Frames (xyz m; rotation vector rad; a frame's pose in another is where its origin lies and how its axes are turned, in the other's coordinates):
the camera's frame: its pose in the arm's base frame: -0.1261 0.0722 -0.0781 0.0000 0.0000 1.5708
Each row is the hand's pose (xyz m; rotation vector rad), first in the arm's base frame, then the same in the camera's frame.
Working: the arm's base frame: its pose in the camera's frame: -0.0722 -0.1261 0.0781 0.0000 0.0000 -1.5708

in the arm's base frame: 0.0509 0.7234 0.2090 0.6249 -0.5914 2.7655
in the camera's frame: 0.6512 -0.1770 0.2871 0.0177 -0.6425 1.2721
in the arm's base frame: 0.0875 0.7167 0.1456 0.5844 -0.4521 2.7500
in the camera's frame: 0.6445 -0.2136 0.2237 0.0702 -0.5504 1.2363
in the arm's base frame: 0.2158 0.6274 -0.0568 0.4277 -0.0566 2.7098
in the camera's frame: 0.5552 -0.3419 0.0213 0.1993 -0.2601 1.1585
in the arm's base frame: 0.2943 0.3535 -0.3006 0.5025 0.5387 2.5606
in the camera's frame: 0.2813 -0.4204 -0.2225 0.5702 0.0198 1.0474
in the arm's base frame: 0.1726 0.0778 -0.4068 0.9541 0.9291 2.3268
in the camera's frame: 0.0056 -0.2987 -0.3287 1.0532 -0.0140 0.9498
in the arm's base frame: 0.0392 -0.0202 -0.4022 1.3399 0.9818 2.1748
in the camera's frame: -0.0924 -0.1653 -0.3241 1.3127 -0.2025 0.9120
